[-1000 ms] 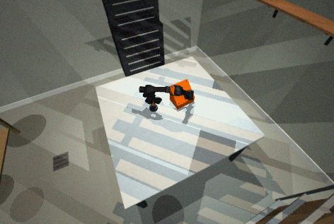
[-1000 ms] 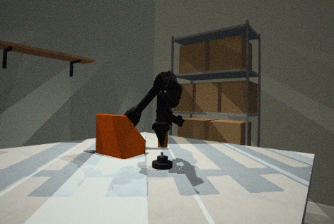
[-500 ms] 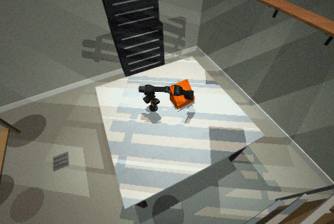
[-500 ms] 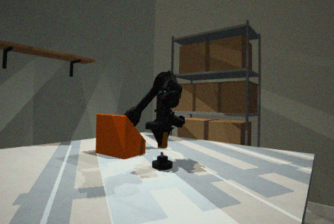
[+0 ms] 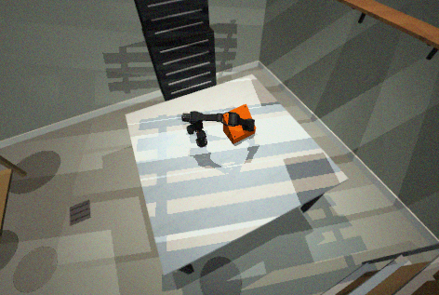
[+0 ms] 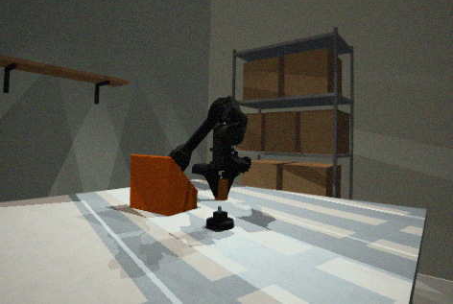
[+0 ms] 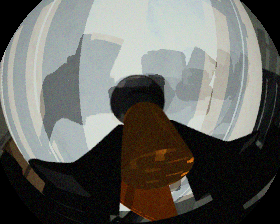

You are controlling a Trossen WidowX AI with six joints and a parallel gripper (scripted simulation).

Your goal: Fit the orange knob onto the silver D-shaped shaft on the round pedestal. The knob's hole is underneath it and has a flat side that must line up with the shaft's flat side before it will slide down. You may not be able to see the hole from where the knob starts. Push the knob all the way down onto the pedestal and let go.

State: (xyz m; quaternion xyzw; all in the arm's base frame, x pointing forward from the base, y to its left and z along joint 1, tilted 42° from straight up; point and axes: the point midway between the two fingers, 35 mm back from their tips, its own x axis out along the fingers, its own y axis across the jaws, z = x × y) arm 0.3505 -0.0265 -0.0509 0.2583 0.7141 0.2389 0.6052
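The round pedestal is 6 cm below my gripper tip. Also, from my gripper tip: orange knob 3 cm above.
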